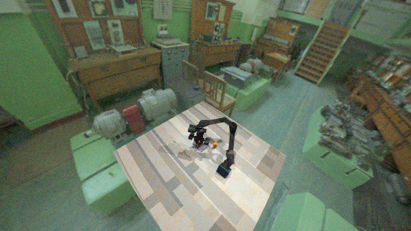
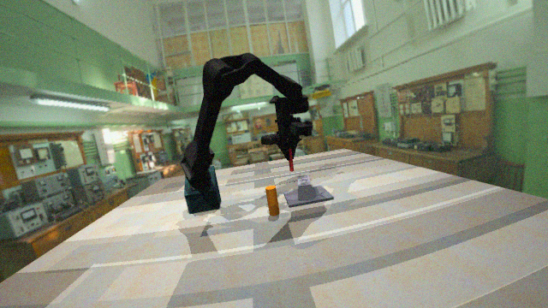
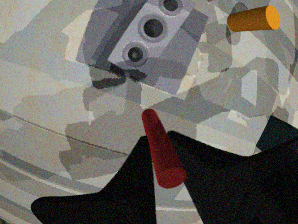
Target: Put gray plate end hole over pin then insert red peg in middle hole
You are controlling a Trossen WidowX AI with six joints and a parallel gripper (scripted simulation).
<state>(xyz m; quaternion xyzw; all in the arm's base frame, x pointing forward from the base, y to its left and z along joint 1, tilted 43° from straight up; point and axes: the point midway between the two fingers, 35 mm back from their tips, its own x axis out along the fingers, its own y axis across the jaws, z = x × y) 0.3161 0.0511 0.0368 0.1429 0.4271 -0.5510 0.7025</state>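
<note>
Now: the gray plate 2 cm ahead of my gripper tip, 8 cm to the right of it and 7 cm below it. The rest, counted from my gripper tip: red peg: right at my gripper tip; orange cylinder: 10 cm behind, 15 cm to the right, 8 cm below; dark base: 2 cm ahead, 6 cm to the right, 11 cm below.
</note>
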